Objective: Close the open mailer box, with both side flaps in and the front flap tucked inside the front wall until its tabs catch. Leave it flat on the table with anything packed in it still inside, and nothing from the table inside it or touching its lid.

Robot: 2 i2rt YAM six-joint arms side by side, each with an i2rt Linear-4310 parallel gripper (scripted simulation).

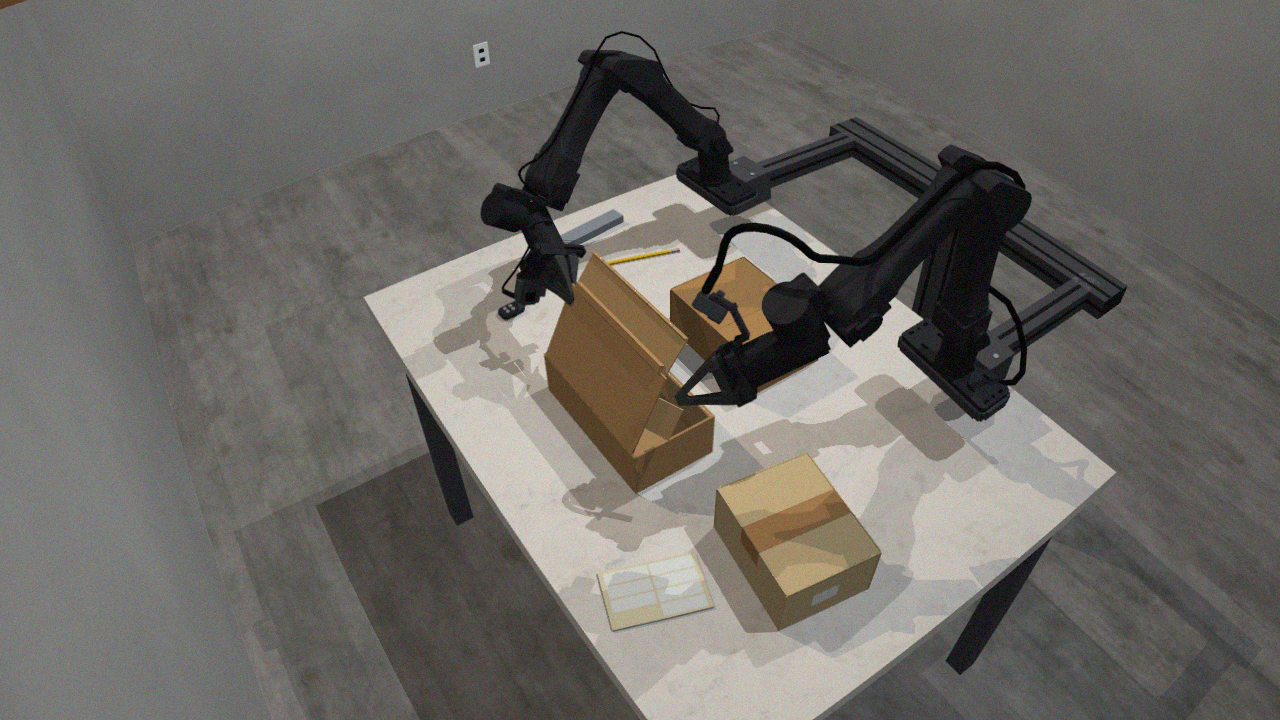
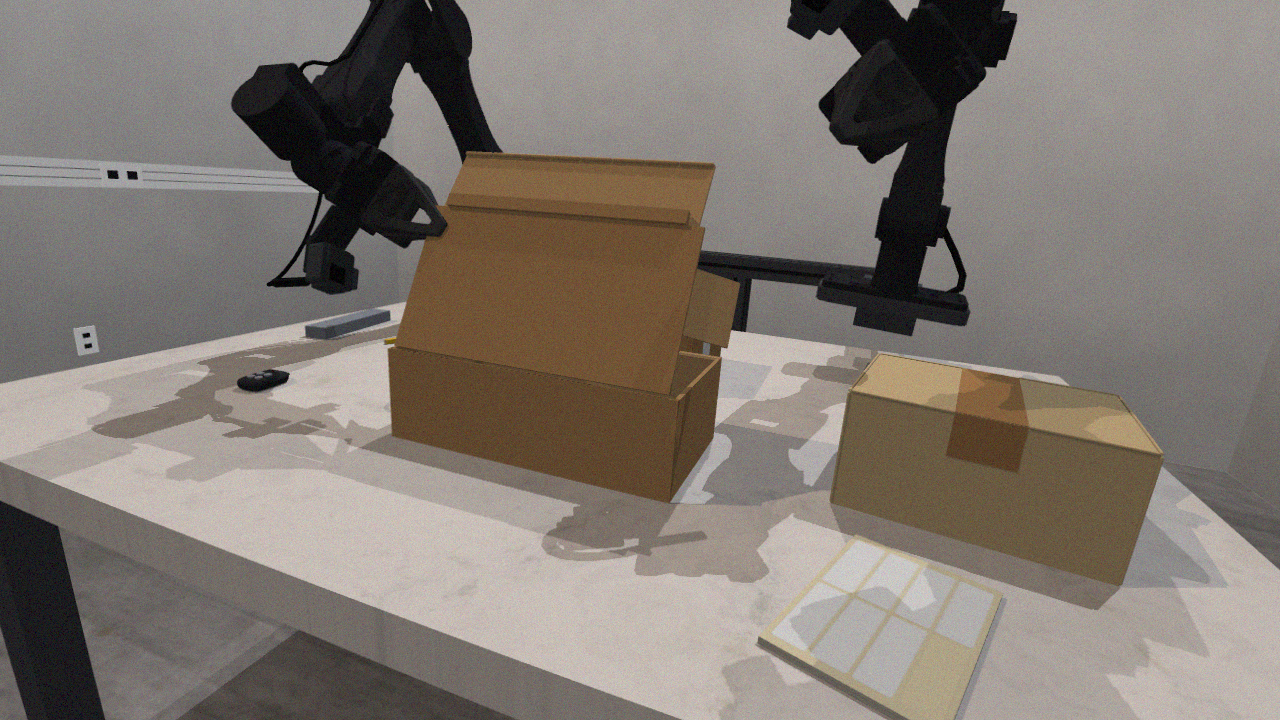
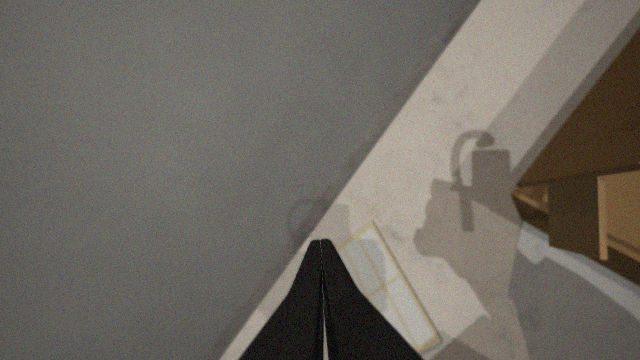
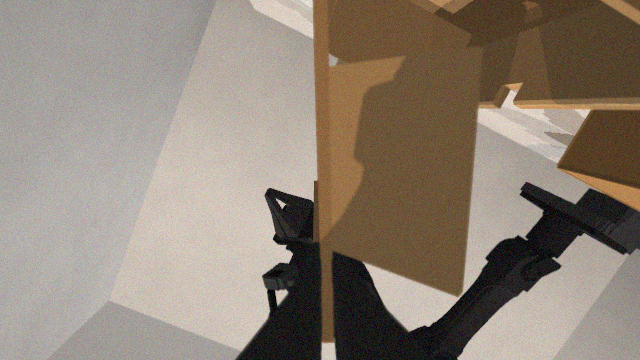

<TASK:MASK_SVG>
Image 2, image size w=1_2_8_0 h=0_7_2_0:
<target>left gripper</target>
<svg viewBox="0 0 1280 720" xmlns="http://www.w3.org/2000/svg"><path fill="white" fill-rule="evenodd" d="M933 3L919 8L906 21L889 0L861 0L861 3L839 27L860 53L861 57L819 101L819 109L830 122L829 130L837 141L842 145L858 146L857 149L867 162L875 164L885 155L892 154L914 136L922 132L973 92L986 77L986 70L940 9Z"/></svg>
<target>right gripper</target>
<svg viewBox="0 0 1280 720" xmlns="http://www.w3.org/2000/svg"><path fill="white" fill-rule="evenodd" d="M431 189L420 179L416 179L412 172L395 161L387 153L363 141L357 142L353 149L342 148L337 150L338 155L334 159L327 157L323 162L322 167L327 170L325 177L320 177L320 185L324 191L324 197L334 205L329 208L313 234L308 235L305 240L306 249L303 272L306 273L310 244L328 242L345 250L359 228L372 236L377 232L402 248L407 248L412 241L425 240L426 236L440 237L448 224L436 207L438 203ZM419 208L423 208L431 219L429 224L411 222Z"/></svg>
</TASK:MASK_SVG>
